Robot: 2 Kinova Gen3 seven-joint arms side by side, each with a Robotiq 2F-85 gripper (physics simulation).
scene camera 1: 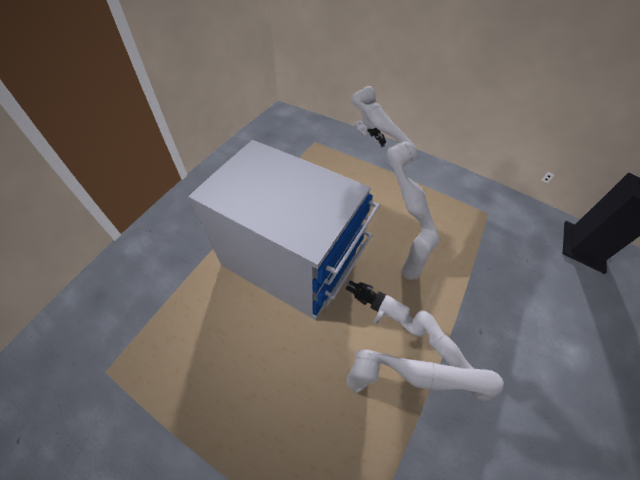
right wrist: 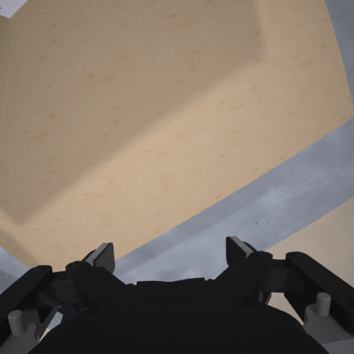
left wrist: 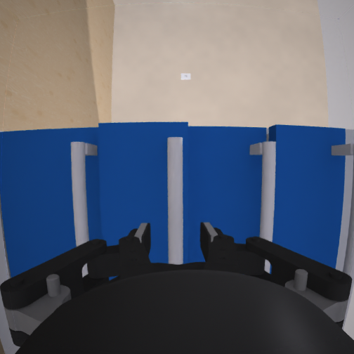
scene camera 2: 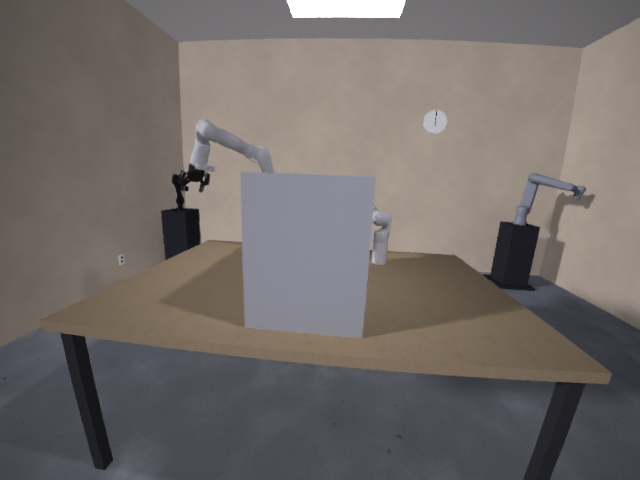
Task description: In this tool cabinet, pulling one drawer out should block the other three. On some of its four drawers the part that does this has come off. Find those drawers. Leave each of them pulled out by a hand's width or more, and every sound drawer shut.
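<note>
The grey tool cabinet (scene camera 1: 279,201) (scene camera 2: 307,253) stands on the table, its back to scene camera 2. In the left wrist view its blue drawers lie side by side: the bottom drawer (left wrist: 35,200) at left, the second from the bottom (left wrist: 132,175), the third (left wrist: 220,175) and the top drawer (left wrist: 310,175) at right. The second from the bottom and the top one look slightly proud; none is far out. My left gripper (scene camera 1: 350,287) (left wrist: 175,233) is open, its fingers either side of the second-from-bottom drawer's handle (left wrist: 175,200), a little short of it. My right gripper (scene camera 1: 381,139) (right wrist: 170,252) is open, high beside the cabinet.
The wooden table (scene camera 1: 289,392) (scene camera 2: 439,330) (right wrist: 200,130) carries the cabinet and both arm bases. The right arm (scene camera 1: 413,198) rises near the drawer side. A black pedestal (scene camera 1: 602,227) stands off the table. Another arm on a pedestal (scene camera 2: 514,253) is at the right of scene camera 2.
</note>
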